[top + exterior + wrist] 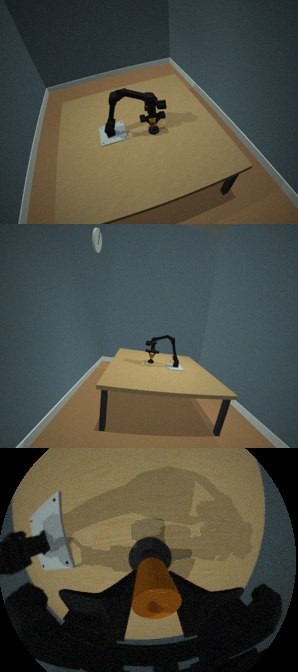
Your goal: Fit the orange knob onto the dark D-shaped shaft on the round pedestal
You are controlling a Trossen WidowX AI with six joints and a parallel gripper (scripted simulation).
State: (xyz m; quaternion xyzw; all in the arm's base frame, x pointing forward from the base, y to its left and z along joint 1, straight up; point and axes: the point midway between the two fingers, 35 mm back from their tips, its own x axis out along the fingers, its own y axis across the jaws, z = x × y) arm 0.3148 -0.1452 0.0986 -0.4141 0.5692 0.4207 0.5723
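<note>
My gripper tip is now 20 mm below the orange knob. Round my gripper tip: dark round pedestal (40 mm below).
</note>
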